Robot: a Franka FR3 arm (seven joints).
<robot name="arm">
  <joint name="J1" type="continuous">
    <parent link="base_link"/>
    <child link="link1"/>
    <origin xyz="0 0 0.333" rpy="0 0 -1.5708"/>
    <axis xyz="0 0 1"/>
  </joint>
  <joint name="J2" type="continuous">
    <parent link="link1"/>
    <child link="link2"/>
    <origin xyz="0 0 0" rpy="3.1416 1.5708 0"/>
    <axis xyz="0 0 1"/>
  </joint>
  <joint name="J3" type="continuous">
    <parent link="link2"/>
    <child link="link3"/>
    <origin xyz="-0.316 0 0" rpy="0 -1.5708 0"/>
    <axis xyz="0 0 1"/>
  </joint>
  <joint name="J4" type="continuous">
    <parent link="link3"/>
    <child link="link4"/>
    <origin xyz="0 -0.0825 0" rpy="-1.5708 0 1.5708"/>
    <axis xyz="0 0 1"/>
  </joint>
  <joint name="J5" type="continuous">
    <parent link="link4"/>
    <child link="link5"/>
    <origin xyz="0.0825 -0.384 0" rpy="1.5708 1.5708 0"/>
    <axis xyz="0 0 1"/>
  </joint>
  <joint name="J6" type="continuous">
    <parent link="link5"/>
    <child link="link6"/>
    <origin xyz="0 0 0" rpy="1.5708 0 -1.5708"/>
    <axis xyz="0 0 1"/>
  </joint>
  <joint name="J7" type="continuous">
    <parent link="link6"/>
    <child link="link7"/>
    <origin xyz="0.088 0 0" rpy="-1.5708 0 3.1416"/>
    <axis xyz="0 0 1"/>
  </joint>
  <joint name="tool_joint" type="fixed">
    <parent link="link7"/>
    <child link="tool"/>
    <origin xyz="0 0 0.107" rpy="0 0 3.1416"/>
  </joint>
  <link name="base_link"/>
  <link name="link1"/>
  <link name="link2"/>
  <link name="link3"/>
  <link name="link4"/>
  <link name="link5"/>
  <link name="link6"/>
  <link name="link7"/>
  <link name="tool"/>
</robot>
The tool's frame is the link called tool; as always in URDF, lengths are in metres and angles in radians. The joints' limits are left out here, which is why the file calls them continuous.
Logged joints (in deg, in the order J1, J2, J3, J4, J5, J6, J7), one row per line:
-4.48 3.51 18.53 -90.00 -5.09 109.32 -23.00
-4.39 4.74 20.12 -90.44 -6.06 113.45 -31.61
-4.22 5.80 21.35 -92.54 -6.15 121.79 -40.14
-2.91 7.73 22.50 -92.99 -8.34 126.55 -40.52
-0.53 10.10 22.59 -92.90 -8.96 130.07 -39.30
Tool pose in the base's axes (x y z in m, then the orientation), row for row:
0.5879 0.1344 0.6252 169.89 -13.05 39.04
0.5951 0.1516 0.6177 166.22 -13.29 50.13
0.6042 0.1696 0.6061 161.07 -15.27 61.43
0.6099 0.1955 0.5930 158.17 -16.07 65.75
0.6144 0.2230 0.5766 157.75 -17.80 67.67
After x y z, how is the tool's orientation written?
As angles about the fixed x, y, z axes (roll, pitch, yaw), in degrees.
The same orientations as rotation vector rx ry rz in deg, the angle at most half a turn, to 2 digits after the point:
163.87 56.23 23.80
156.01 70.30 26.81
146.54 82.69 33.71
142.15 86.48 37.13
141.36 88.58 39.95

